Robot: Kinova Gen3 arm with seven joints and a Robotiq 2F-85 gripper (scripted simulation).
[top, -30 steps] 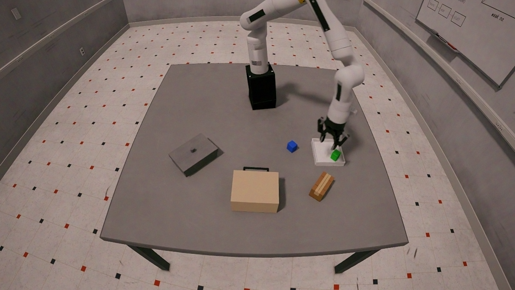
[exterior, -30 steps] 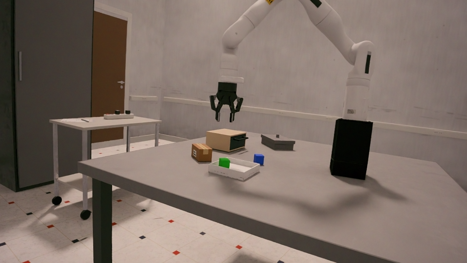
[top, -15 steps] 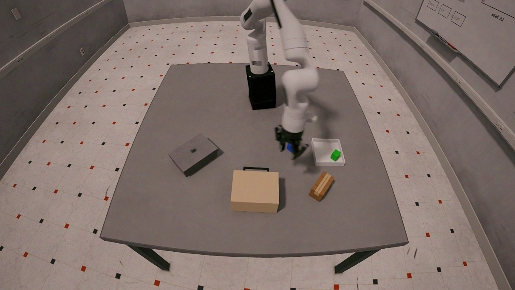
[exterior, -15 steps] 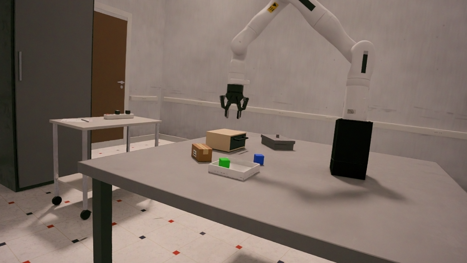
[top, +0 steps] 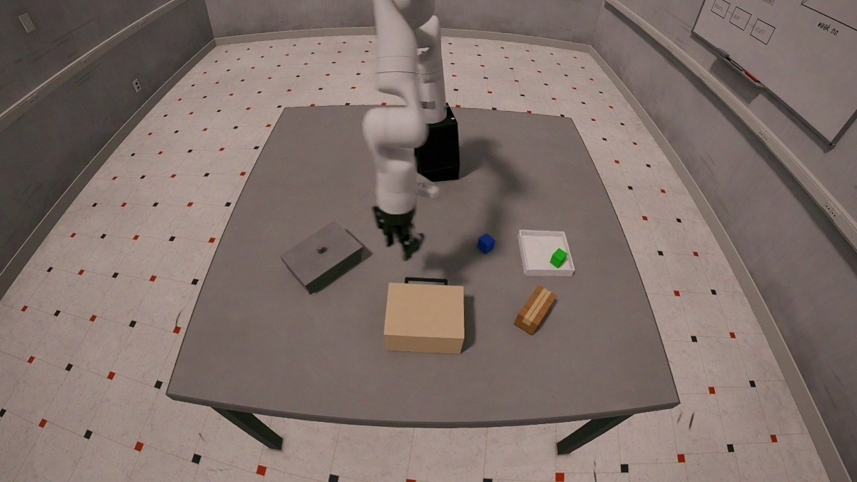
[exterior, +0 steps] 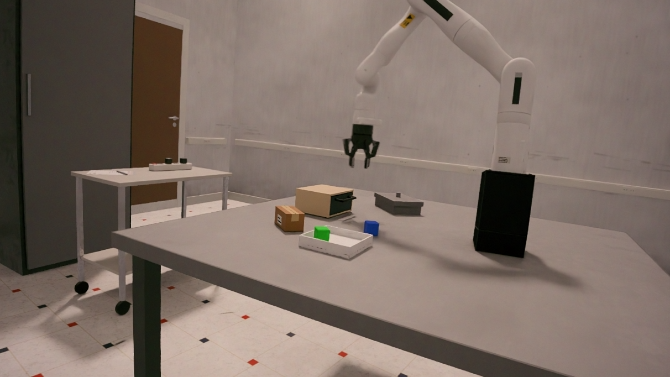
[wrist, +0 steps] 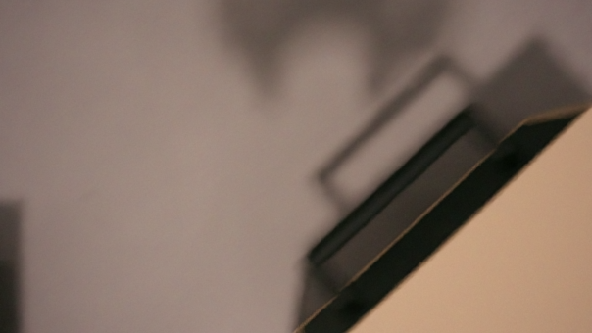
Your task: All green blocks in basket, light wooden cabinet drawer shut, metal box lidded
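My hand is 5 cm past the lid, 22 cm to the left of it and 14 cm above it. Also, from my hand: light wooden cabinet (7 cm ahead, 8 cm to the left, 15 cm below); then metal box (5 cm behind, 22 cm to the right, 16 cm below); then drawer (6 cm ahead, 8 cm to the left, 15 cm below).
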